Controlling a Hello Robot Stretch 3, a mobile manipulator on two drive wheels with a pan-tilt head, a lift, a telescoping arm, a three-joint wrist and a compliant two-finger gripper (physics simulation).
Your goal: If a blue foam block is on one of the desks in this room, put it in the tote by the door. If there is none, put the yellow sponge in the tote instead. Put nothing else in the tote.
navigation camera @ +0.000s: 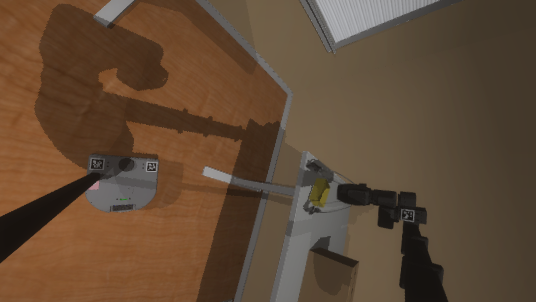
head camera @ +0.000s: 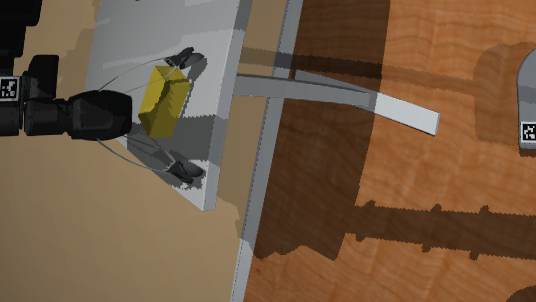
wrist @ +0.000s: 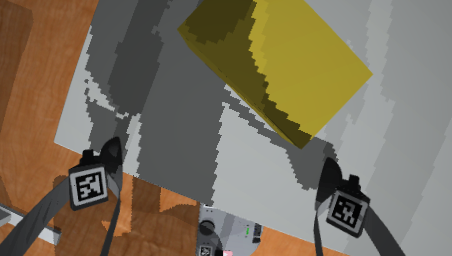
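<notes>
A yellow sponge (head camera: 165, 102) (navigation camera: 319, 192) (wrist: 310, 70) lies at an angle on the white desk (head camera: 165, 25) (navigation camera: 312, 230) (wrist: 260, 175), near the desk's end. My gripper (head camera: 194, 115) (navigation camera: 313, 187) (wrist: 221, 166) is open wide, with its fingertips low by the desk top. In the head view the sponge shows between the spread fingers, on the palm side of the tips. In the wrist view it lies above the tips, nearer the right finger, and shows apart from both. A blue foam block and the tote do not show in these views.
A brown box (navigation camera: 335, 265) stands on the desk farther along. The desk's grey foot (head camera: 407, 115) (navigation camera: 217, 175) reaches out over the wood floor. My base (navigation camera: 122, 185) (head camera: 528, 100) (wrist: 227, 225) stands on that floor. A tan wall is behind the desk, with a white ribbed panel (navigation camera: 380, 20) on it.
</notes>
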